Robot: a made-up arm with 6 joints. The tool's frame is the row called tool.
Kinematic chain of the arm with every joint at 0, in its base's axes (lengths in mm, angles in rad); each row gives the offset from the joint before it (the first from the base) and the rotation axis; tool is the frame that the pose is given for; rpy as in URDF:
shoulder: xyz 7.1 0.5 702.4 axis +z
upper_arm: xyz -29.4 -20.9 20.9 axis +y
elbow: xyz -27.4 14.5 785 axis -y
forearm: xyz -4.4 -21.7 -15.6 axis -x
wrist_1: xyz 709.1 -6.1 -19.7 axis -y
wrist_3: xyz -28.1 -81 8.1 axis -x
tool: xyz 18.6 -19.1 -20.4 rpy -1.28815 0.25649 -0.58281
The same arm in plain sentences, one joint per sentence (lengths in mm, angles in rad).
The arm has six revolute joints in a row. What follows holds with every joint at zero, and every direction is one of the base frame's. The first joint sits 7.1 mm along +x and 0.5 mm along +y and 702.4 mm along +z from the base frame's origin and turns about +z. The second joint sits 29.4 mm along -x and 20.9 mm along -y and 20.9 mm along +z from the first joint and turns about +y. The third joint sits 27.4 mm along -x and 14.5 mm along +y and 785.0 mm along +z from the second joint and turns about -y. The fourth joint sits 4.4 mm along -x and 21.7 mm along -y and 15.6 mm along -z from the third joint and turns about -x. The fifth joint sits 709.1 mm along +x and 6.1 mm along -y and 19.7 mm along -z from the fourth joint and turns about -y. The sixth joint sits 28.1 mm along -x and 81.0 mm along -y and 8.1 mm along +z from the fifth joint and turns about -x. The tool frame, which is the frame that the pose is given for, sits 18.6 mm along +x and 19.1 mm along -y and 20.4 mm along -z from the sixth joint; its axes are the base frame's turned by roll -1.2881, pitch 0.2565 and yaw -0.5828 rad (as in URDF: about the fixed x, then y, then z).
